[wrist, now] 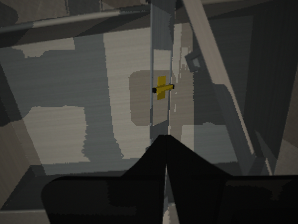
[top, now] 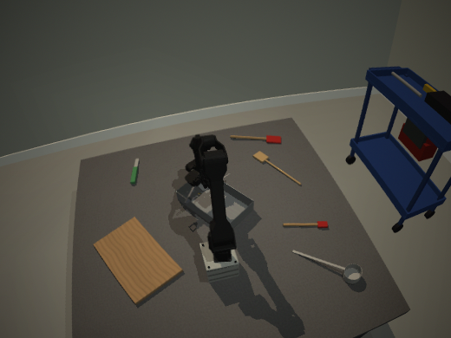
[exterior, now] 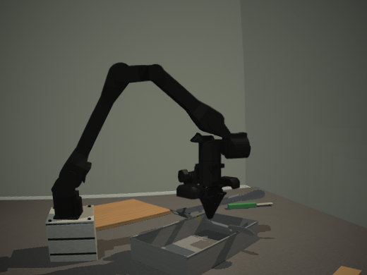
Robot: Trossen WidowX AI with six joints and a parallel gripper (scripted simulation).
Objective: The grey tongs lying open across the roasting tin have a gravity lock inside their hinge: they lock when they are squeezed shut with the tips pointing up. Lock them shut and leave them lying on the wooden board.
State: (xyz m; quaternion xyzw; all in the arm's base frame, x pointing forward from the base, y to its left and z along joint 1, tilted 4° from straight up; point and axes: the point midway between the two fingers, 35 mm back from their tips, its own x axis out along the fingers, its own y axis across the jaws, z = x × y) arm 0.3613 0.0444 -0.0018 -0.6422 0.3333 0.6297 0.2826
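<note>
Now: the yellow mark 2 cm behind my gripper tip, 3 cm to the left of it and 1 cm below it. The rest, counted from my gripper tip: grey roasting tin 3 cm behind, 3 cm to the right, 5 cm below; then wooden board 30 cm behind, 32 cm to the left, 7 cm below.
</note>
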